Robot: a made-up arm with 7 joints. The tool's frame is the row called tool. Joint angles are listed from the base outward. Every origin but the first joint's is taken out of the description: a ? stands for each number. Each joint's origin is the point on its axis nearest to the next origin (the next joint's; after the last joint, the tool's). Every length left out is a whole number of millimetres.
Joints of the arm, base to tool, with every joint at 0 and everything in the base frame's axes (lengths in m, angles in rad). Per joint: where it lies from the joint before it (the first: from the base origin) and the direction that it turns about. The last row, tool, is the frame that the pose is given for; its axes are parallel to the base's.
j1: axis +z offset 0 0 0.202
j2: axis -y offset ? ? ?
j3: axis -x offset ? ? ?
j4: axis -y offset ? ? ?
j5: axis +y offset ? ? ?
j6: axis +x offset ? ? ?
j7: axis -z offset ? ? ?
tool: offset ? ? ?
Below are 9 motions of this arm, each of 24 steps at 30 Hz.
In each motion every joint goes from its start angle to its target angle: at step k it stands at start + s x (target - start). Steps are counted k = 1, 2, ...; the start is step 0. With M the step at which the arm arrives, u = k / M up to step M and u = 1 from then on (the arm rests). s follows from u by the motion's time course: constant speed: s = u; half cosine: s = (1 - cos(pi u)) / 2; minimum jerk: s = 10 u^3 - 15 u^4 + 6 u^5.
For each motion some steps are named. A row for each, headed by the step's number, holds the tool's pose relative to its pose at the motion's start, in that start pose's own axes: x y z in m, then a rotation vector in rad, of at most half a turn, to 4 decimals.
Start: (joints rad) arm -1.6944 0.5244 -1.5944 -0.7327 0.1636 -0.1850 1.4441
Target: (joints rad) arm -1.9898 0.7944 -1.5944 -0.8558 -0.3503 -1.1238 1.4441
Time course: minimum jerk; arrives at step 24
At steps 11, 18, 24:
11: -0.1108 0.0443 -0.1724 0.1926 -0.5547 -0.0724
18: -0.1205 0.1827 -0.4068 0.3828 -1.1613 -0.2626
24: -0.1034 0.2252 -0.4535 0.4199 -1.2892 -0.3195

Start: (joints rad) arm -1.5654 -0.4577 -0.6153 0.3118 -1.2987 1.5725 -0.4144
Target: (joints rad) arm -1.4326 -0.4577 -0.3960 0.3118 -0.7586 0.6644 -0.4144
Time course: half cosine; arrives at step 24
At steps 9, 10, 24:
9: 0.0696 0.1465 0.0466 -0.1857 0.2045 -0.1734
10: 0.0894 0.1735 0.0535 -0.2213 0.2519 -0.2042
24: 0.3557 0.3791 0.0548 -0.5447 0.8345 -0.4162

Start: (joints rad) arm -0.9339 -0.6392 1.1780 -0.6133 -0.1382 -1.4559 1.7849
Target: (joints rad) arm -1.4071 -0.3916 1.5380 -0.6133 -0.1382 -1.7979 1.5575
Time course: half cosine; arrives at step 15
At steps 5, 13, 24:
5: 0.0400 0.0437 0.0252 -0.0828 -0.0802 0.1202
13: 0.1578 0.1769 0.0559 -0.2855 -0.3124 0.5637
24: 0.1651 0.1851 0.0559 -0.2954 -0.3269 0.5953

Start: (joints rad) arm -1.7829 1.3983 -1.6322 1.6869 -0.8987 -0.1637 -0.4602
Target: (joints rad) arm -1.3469 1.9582 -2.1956 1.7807 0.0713 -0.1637 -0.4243
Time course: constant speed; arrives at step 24
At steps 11, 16, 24:
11: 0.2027 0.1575 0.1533 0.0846 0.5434 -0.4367
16: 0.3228 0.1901 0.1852 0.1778 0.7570 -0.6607
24: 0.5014 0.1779 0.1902 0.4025 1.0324 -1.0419

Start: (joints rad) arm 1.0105 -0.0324 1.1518 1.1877 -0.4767 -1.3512 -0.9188
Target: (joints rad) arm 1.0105 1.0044 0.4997 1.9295 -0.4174 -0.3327 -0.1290
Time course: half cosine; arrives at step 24
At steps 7, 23, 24:
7: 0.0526 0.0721 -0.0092 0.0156 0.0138 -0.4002
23: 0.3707 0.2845 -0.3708 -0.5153 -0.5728 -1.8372
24: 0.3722 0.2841 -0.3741 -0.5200 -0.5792 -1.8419

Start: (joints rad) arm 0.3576 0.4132 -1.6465 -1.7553 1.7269 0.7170 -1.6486
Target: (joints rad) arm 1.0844 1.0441 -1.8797 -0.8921 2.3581 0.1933 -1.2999
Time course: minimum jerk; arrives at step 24
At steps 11, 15, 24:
11: 0.1912 -0.0113 0.0008 -0.0035 0.4009 -0.5008
15: 0.3299 -0.0744 -0.0302 0.0087 0.7497 -0.8347
24: 0.4340 -0.1646 -0.0915 0.0248 1.1127 -1.1043

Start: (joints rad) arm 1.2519 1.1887 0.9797 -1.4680 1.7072 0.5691 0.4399
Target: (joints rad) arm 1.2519 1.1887 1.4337 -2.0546 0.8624 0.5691 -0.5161
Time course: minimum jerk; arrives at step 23
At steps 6, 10, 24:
6: 0.0025 -0.0219 -0.0194 0.0578 -0.0031 0.1271
10: 0.0140 -0.0606 -0.0684 0.1892 -0.0371 0.4117
24: 0.0612 -0.0828 -0.1875 0.4646 -0.2662 1.0344

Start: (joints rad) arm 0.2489 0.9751 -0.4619 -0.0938 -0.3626 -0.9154 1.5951
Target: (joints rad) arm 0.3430 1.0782 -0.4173 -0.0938 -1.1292 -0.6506 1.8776
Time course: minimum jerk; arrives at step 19
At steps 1, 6, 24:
1: -0.0001 0.0001 -0.0002 0.0008 0.0005 -0.0012
6: -0.0153 0.0104 -0.0246 0.1048 0.0657 -0.1633
24: -0.0535 0.0873 -0.1058 0.5781 0.4403 -0.8291

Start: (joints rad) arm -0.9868 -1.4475 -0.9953 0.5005 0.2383 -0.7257 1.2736
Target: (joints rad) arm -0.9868 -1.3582 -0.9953 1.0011 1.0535 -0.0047 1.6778
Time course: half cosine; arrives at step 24
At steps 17, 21, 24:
17: 0.2159 -0.0117 -0.0073 -0.0910 0.6036 -0.1684
21: 0.2584 -0.0021 -0.0227 -0.1428 0.7163 -0.2068
24: 0.2684 0.0007 -0.0271 -0.1569 0.7430 -0.2162

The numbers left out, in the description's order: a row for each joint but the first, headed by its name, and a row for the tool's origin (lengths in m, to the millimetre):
j2: -0.138 0.345 0
j3: -0.033 0 -0.059
j4: 0 -0.038 0.064
j5: -0.096 0 0.077
j6: -0.266 0 -0.192
j7: 0 -0.008 0.341
tool: -0.112 -0.062 0

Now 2 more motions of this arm.
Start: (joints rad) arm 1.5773 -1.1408 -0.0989 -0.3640 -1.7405 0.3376 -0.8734
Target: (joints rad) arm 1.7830 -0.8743 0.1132 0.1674 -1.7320 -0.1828 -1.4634
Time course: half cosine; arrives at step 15
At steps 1, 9, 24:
1: 0.0000 0.0002 -0.0003 -0.0084 -0.0001 0.0135
9: -0.0123 0.0428 -0.0370 -0.5430 0.0077 0.7192
24: -0.0305 0.0791 -0.0773 -0.8621 0.0268 1.0013

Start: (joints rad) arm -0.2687 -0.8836 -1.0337 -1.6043 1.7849 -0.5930 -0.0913
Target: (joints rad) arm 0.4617 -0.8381 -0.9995 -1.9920 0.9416 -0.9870 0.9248
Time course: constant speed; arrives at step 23
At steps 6, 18, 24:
6: 0.0048 0.0202 0.0041 0.0634 0.0119 -0.3111
18: 0.0815 0.0670 0.0397 0.1369 0.1427 -0.9654
24: 0.1427 0.0789 0.0581 0.1268 0.2345 -1.2410

